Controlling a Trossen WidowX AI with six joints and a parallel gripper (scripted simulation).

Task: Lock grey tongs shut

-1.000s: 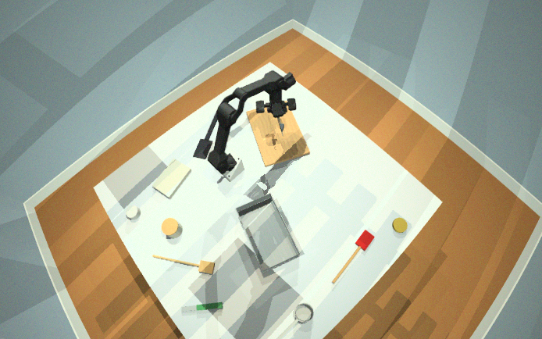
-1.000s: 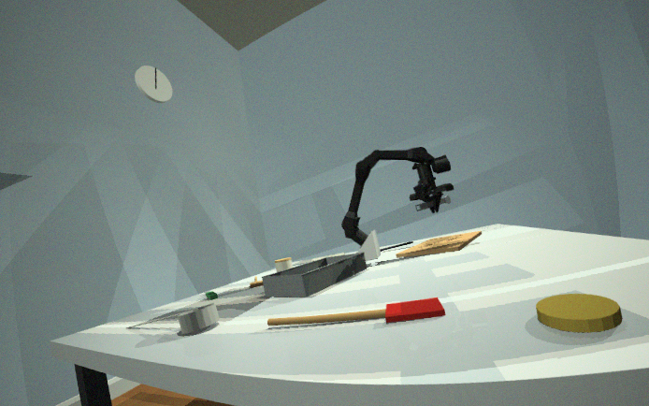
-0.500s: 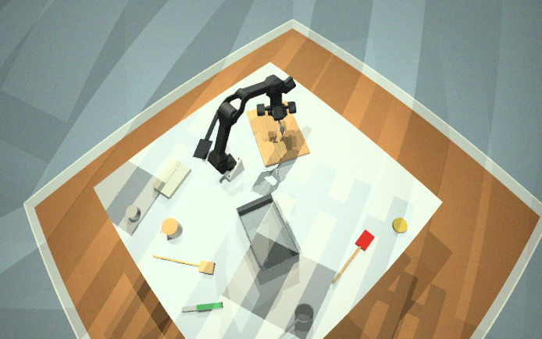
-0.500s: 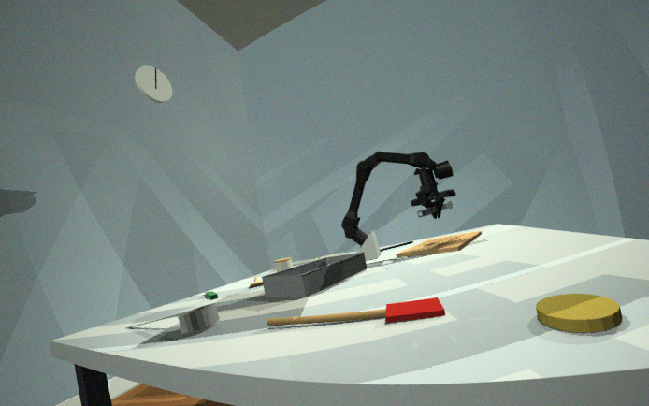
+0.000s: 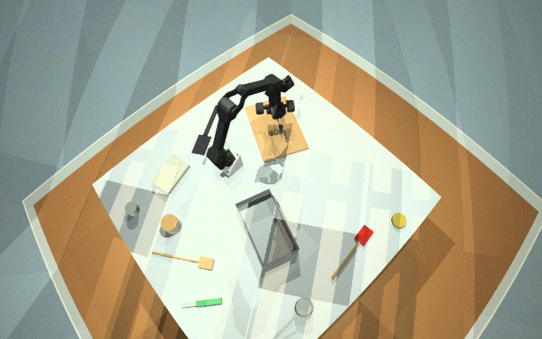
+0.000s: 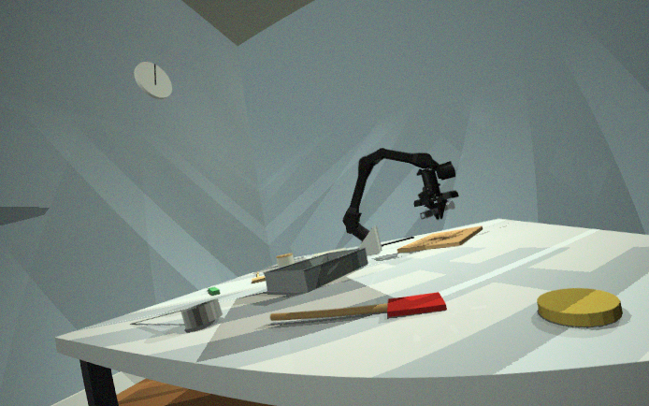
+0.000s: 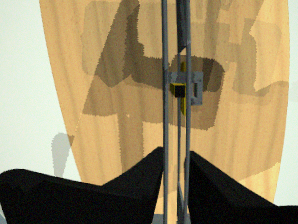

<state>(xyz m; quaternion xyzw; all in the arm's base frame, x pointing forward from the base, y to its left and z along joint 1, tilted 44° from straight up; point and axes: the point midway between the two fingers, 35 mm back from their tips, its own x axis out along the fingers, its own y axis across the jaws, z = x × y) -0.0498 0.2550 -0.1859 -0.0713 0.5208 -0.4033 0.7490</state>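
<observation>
Now: gripper tip 4 cm below the yellow mark, 4 cm short of it and 2 cm to the left of it. Also, from my gripper tip: black spatula: 31 cm to the right, 21 cm behind, 8 cm below; then roasting tin: 41 cm ahead, 36 cm to the right, 6 cm below; then wooden board: 8 cm below.
</observation>
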